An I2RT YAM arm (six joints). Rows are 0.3 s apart.
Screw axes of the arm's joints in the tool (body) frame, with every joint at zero. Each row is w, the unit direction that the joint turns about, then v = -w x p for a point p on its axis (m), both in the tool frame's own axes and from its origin. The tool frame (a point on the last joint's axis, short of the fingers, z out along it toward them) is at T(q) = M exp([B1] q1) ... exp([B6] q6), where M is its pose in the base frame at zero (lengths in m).
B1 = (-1, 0, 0, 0, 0.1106, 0)
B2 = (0, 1, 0, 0.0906, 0, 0.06)
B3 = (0, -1, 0, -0.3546, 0, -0.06)
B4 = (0, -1, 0, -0.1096, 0, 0)
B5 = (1, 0, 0, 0, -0.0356, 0)
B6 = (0, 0, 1, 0, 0, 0)
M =
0 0 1 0.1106
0 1 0 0
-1 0 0 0.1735
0 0 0 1
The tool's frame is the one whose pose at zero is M.
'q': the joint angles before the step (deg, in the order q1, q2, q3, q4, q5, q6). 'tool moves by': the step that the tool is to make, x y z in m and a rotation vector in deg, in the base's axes. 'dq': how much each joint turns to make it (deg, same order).
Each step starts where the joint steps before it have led.
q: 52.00, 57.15, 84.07, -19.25, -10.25, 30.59
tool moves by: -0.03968, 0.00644, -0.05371, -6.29, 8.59, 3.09
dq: 15.31, -7.42, -11.83, -5.17, 12.37, 3.62
